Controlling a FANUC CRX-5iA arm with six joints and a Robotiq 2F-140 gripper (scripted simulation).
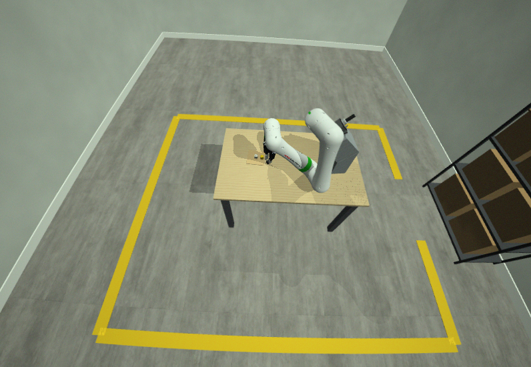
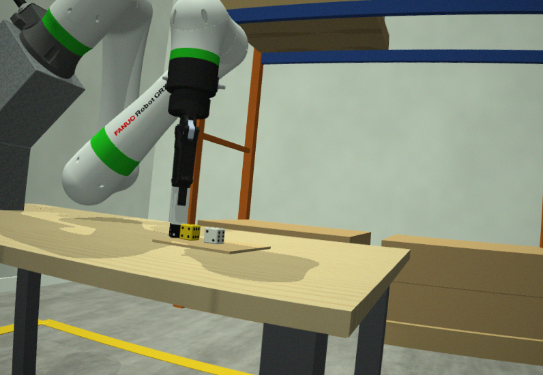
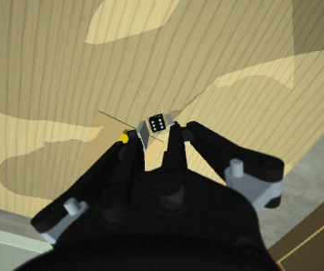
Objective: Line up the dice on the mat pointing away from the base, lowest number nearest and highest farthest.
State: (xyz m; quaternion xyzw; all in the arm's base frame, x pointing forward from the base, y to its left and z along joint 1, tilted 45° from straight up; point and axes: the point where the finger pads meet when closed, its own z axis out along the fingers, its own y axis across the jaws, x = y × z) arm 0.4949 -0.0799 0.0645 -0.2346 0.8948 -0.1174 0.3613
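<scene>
The black die lies 4 cm below my hand. Round my hand: tan mat: 9 cm ahead, 6 cm to the right, 5 cm below; white die: 9 cm ahead, 6 cm to the right, 4 cm below; yellow die: 4 cm ahead, 5 cm to the right, 4 cm below.
</scene>
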